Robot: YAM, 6 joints.
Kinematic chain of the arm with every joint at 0, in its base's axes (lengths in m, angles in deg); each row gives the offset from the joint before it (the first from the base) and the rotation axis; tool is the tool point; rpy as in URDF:
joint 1: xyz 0 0 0.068 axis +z
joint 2: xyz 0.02 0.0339 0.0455 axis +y
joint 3: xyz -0.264 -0.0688 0 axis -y
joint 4: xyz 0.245 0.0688 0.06 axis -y
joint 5: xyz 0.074 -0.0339 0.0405 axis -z
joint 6: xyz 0.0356 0 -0.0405 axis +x
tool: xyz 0 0 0 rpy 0 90 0
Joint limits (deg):
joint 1: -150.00..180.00
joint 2: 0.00..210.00
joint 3: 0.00..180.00
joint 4: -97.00..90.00
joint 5: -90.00..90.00
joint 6: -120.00..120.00
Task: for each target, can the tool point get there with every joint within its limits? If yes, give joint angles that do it. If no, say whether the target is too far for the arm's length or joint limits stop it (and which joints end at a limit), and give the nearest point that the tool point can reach.
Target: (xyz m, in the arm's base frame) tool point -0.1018 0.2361 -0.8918
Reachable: no: too far | nearest point -0.0998 0.2315 -0.3803 | short by 0.512 m
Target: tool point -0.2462 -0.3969 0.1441
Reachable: yes | joints -121.31 130.01 68.33 69.89 6.68 71.97
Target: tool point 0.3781 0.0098 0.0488
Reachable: yes | joints 4.86 124.09 60.29 1.70 38.68 9.67
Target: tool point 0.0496 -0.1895 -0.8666
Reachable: no: too far | nearest point 0.0573 -0.2188 -0.3796 | short by 0.488 m
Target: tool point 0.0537 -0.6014 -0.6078
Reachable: no: too far | nearest point 0.0387 -0.4337 -0.3284 | short by 0.326 m
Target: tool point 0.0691 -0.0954 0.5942
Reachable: yes | joints 134.83 30.92 91.36 17.74 -30.81 70.90
